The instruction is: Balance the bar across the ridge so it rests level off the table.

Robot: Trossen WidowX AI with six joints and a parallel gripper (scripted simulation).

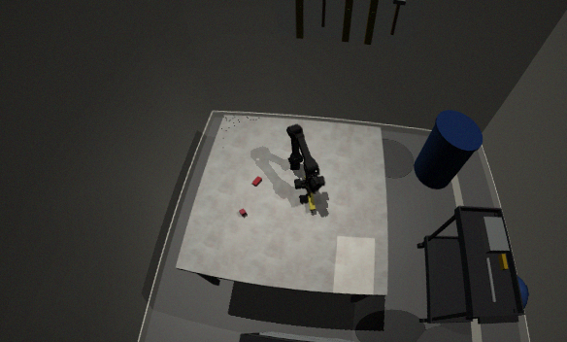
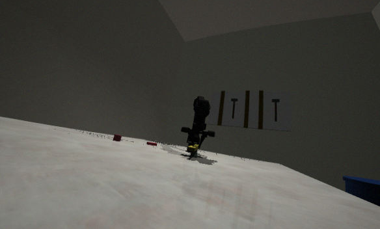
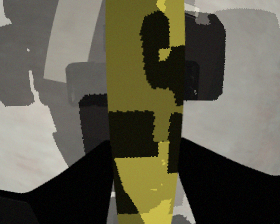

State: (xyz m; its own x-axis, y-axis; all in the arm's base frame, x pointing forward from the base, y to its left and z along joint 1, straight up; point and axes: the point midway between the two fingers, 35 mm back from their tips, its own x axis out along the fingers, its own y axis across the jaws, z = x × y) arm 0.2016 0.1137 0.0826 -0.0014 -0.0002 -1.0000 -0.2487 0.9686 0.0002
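Right now the yellow bar is 3 cm ahead of my gripper tip and 1 cm to the left of it.
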